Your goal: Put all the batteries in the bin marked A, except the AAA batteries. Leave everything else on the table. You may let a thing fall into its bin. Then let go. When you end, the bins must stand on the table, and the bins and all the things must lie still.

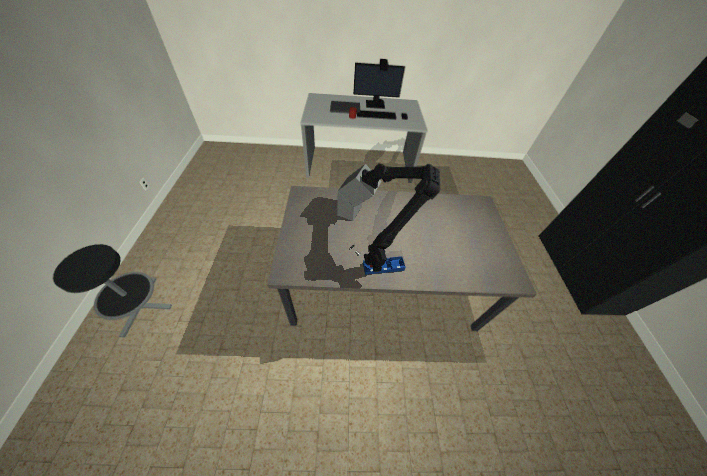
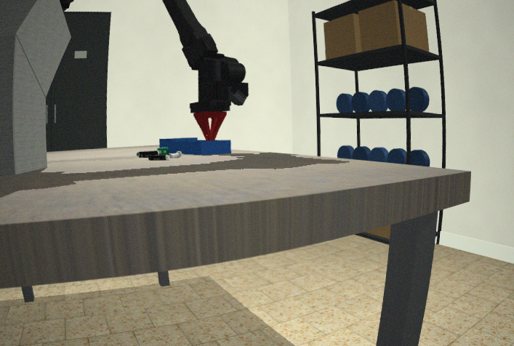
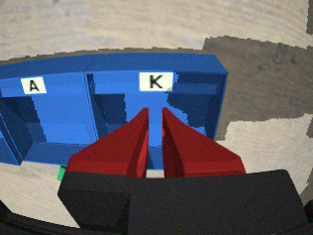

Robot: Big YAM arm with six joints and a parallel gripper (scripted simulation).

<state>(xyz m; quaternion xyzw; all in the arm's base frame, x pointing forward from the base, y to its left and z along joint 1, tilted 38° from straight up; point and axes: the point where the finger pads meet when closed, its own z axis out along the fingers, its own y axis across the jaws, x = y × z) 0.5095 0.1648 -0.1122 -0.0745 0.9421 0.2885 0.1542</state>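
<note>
The blue tray lies 80 mm to the left of my hand, 30 mm behind it and 20 mm below it. Also, from my hand: green 9 V battery: 110 mm behind, 50 mm to the left, 30 mm below; then white bolt: 110 mm behind, 90 mm to the right, 30 mm below; then thin green battery: 160 mm behind, 50 mm to the left, 30 mm below.
</note>
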